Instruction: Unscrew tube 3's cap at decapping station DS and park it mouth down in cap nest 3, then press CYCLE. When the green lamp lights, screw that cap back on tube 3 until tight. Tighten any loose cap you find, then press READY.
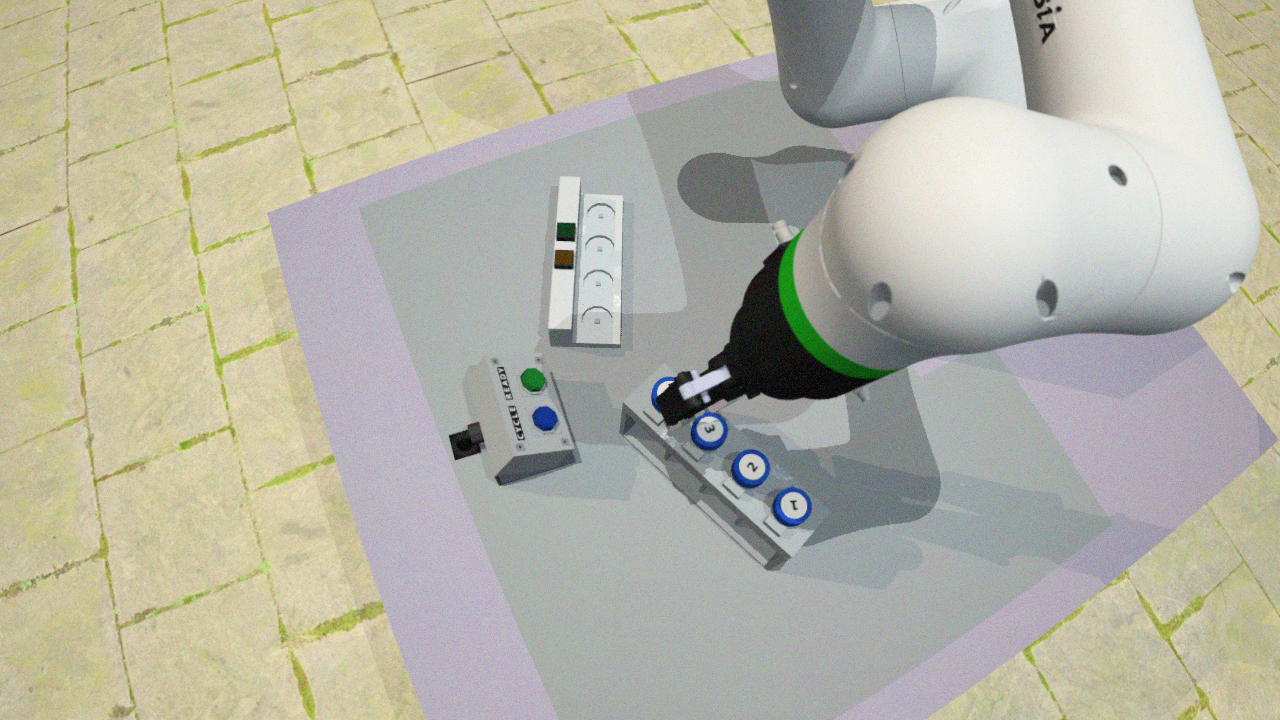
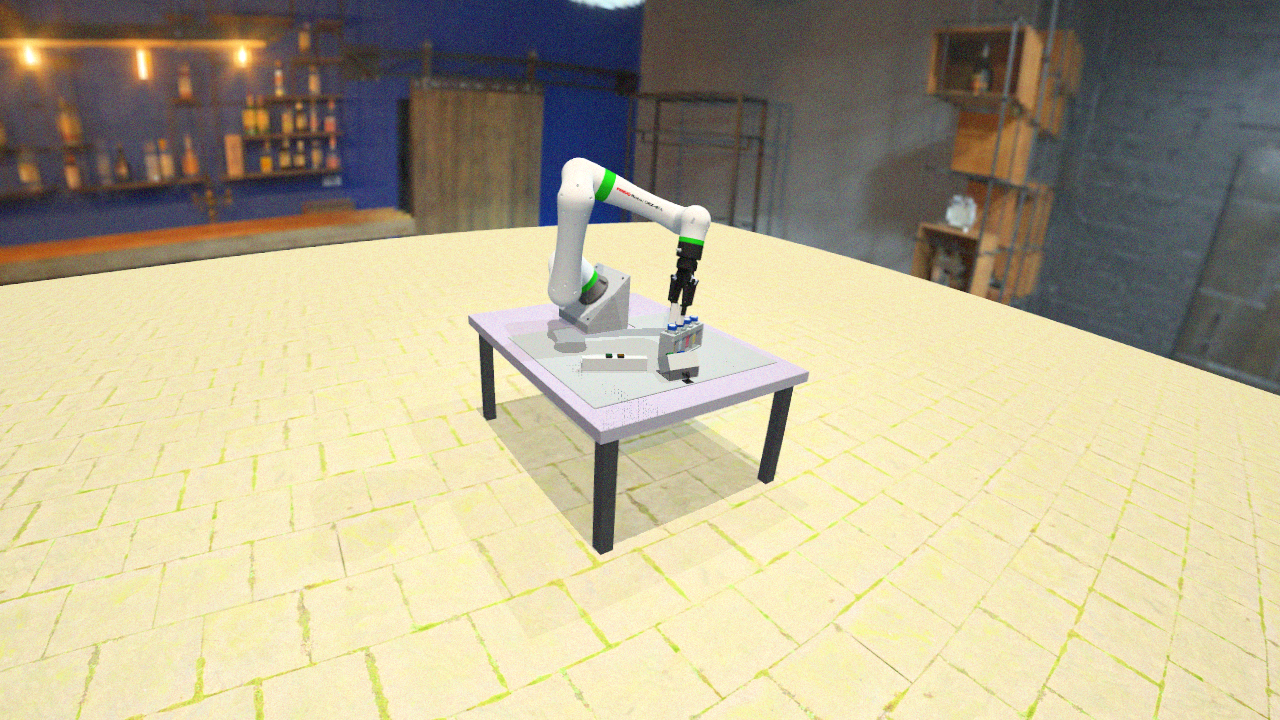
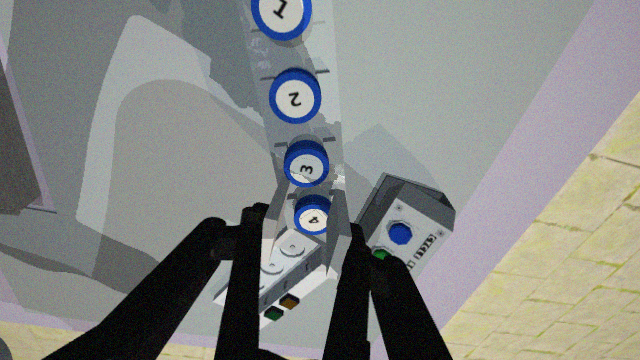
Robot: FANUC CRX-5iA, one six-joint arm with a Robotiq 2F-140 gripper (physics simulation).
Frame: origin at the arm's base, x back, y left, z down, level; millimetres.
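Seen in the pictures: gripper, between the fingertips: (image 2: 675,323) (image 3: 309,200); arm's base, origin of its link: (image 2: 594,291).
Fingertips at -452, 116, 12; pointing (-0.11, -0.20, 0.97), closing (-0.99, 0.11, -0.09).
Observation:
Offsets run from my fingertips to a thing's top centre, as dx, dy, dz. "spot": to the spot under its first point.
Tube 3's blue cap {+12, +27, -1} (image 1: 708,430) (image 3: 306,163) is seated in the grey tube rack {+23, +51, +21} (image 1: 780,542) (image 2: 667,345) (image 3: 331,100). Cap 4 {-11, -20, +1} (image 1: 662,390) (image 3: 312,215), cap 2 {+34, +74, +1} (image 1: 750,468) (image 3: 295,96) and cap 1 {+57, +121, +3} (image 1: 792,506) (image 3: 281,11) are seated too; looseness cannot be told. My gripper (image 1: 683,413) (image 2: 677,313) (image 3: 309,200) is partly open and empty, its fingertips low over the rack by caps 3 and 4. The white nest block {spot: -3, -186, +113} (image 1: 615,304) (image 3: 300,237) shows empty round nests. Its green lamp {-34, -280, +70} (image 1: 565,231) (image 3: 273,313) and amber lamp {-48, -243, +70} (image 1: 563,258) (image 3: 289,301) look dark.
The button box {-151, -77, +40} (image 1: 528,456) (image 3: 445,212) stands beside the rack, with the blue CYCLE button {-129, -54, +49} (image 1: 545,418) (image 3: 400,233) and green READY button {-128, -99, +49} (image 1: 533,379) (image 3: 381,254). A black fitting {spot: -218, -75, +112} (image 1: 464,443) sits behind it. The nest block stands near the rack's cap 4 end.

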